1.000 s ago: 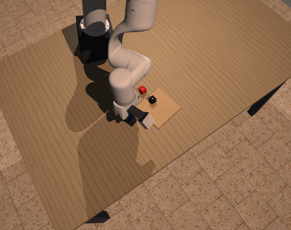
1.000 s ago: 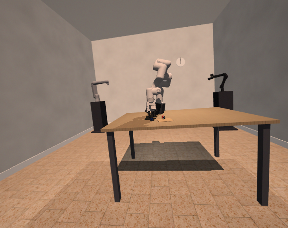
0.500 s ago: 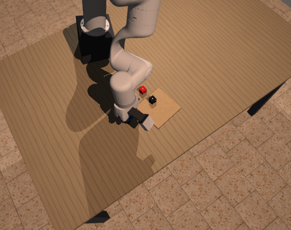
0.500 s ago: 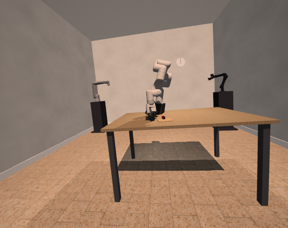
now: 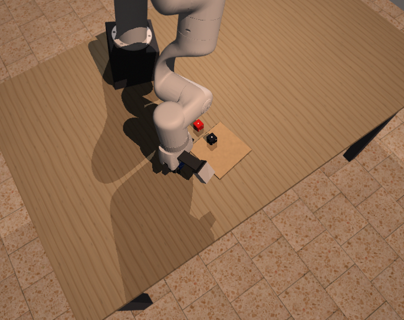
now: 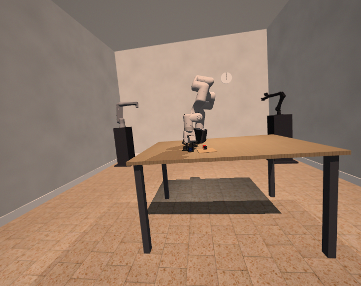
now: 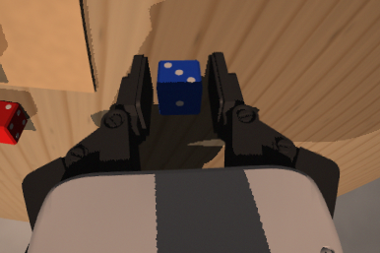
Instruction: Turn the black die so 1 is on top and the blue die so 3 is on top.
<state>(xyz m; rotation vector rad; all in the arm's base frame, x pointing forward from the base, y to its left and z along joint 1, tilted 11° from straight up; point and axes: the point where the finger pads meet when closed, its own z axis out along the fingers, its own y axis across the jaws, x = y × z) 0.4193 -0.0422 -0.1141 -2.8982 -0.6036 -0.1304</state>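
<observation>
My hand is 10 mm above the blue die. Round my hand: tan mat 130 mm to the left, 20 mm below, 20 mm ahead; red die 120 mm to the left, 90 mm behind, 10 mm below; black die 130 mm to the left, 20 mm behind, 10 mm below.
</observation>
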